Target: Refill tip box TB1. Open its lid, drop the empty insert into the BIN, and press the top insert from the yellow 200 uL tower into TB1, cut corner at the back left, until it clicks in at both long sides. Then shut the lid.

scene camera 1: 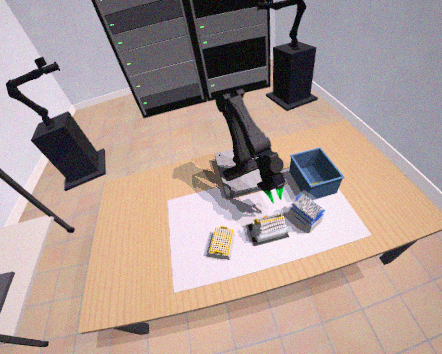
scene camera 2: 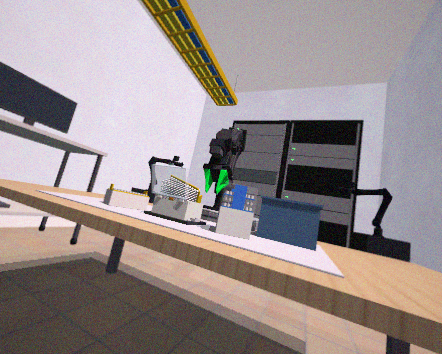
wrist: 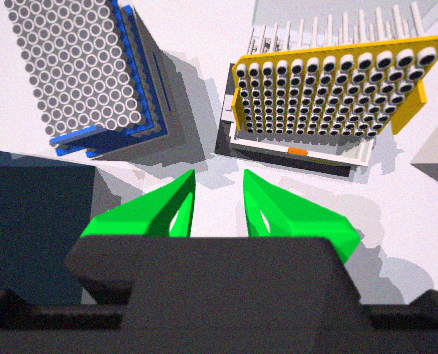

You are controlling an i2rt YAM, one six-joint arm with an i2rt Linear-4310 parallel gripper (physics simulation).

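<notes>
My gripper (scene camera 1: 276,200) (scene camera 2: 213,192) (wrist: 219,177) is partly open, with nothing between its green fingertips. It hangs above the mat on the arm's side of tip box TB1 (scene camera 1: 270,239) (scene camera 2: 176,209) (wrist: 327,156). A yellow insert full of white tips (scene camera 1: 271,225) (scene camera 2: 183,188) (wrist: 325,92) rests steeply tilted in TB1, not flat, its sockets facing the gripper and its tips pointing away. The clear lid (scene camera 2: 170,180) stands open. The yellow tower (scene camera 1: 221,241) (scene camera 2: 126,199) stands left of TB1 in scene camera 1. The BIN (scene camera 1: 317,172) (scene camera 2: 290,222) (wrist: 45,200) shows a yellow strip inside.
A blue tip tower (scene camera 1: 306,210) (scene camera 2: 234,223) (wrist: 77,70) stands between TB1 and the BIN, close to the gripper's left in the wrist view. These things stand around a white mat (scene camera 1: 192,270) on the wooden table (scene camera 1: 125,250); the arm's base is behind the mat.
</notes>
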